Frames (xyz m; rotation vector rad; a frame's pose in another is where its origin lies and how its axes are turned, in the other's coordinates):
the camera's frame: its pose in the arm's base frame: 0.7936 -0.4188 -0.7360 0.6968 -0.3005 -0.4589
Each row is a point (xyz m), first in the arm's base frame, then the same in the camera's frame.
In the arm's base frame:
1: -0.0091 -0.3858 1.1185
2: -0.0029 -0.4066 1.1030
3: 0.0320 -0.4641 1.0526
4: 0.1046 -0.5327 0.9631
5: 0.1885 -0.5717 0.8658
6: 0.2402 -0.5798 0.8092
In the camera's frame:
1: -0.4966 1.0281 1.6676
2: -0.4827 1.0055 1.6651
3: -0.4297 0.9433 1.6452
4: -0.3432 0.8588 1.5872
5: -0.2626 0.7924 1.5028
6: -0.2206 0.7645 1.4445

